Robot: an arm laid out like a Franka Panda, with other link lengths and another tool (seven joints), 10 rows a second.
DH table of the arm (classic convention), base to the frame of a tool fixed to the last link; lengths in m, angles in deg. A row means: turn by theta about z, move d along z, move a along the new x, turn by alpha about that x. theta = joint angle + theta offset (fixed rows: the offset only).
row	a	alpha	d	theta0
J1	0	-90	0.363	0
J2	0	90	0	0
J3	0.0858	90	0.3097	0
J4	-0.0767	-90	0	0
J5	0	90	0.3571	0
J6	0.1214	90	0	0
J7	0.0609	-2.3	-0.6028	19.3
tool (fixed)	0	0	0.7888	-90
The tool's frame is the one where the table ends.
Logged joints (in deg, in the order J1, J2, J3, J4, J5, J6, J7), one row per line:
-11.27, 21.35, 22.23, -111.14, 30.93, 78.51, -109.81
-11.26, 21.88, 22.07, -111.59, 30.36, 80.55, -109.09
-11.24, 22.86, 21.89, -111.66, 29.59, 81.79, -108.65
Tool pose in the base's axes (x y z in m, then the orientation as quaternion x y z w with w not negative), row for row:
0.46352, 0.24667, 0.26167, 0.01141, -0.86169, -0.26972, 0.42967
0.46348, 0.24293, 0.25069, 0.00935, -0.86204, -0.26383, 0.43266
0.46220, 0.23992, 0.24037, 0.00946, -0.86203, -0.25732, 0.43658
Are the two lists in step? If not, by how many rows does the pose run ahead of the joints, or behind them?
The pose runs 2 rows ahead of the joints: the pose in row i belongs to the joints in row i + 2.
